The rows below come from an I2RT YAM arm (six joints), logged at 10 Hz.
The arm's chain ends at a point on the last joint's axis. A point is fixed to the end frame.
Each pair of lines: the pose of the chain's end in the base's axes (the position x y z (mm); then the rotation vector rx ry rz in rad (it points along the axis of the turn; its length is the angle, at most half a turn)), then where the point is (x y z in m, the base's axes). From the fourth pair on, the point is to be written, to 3 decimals.
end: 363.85 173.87 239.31 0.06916 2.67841 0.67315
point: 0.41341 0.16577 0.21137
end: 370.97 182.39 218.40 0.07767 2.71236 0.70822
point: 0.41942 0.17527 0.18833
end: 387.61 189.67 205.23 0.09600 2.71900 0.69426
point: 0.43574 0.18168 0.17487
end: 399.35 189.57 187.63 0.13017 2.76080 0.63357
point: 0.446 0.179 0.156
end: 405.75 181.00 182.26 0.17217 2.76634 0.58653
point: 0.452 0.168 0.151
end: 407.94 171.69 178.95 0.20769 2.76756 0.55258
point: 0.454 0.157 0.147
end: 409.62 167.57 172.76 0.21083 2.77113 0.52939
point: 0.455 0.152 0.141
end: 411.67 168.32 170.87 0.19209 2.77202 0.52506
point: 0.458 0.153 0.140
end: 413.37 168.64 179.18 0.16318 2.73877 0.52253
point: 0.461 0.154 0.150
